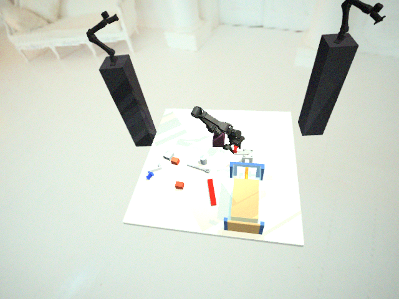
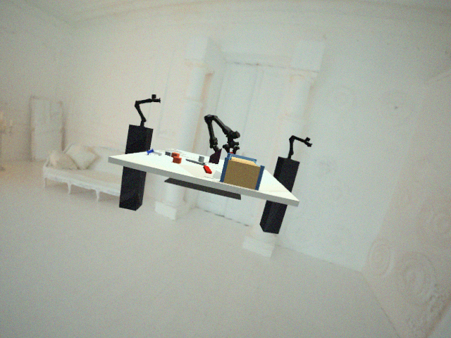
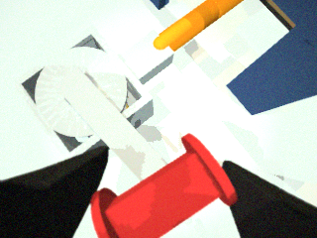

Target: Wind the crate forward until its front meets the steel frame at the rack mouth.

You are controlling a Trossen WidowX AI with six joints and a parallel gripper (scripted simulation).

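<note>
The red grip is 10 mm behind my gripper tip and 10 mm to the right of it. The rest, counted from my gripper tip: hand winch: 30 mm behind, 80 mm to the left, 100 mm below; blue steel frame: 150 mm ahead, 70 mm to the left, 30 mm below; red-knobbed winch handle: 10 mm behind, 30 mm to the left, 30 mm below.
</note>
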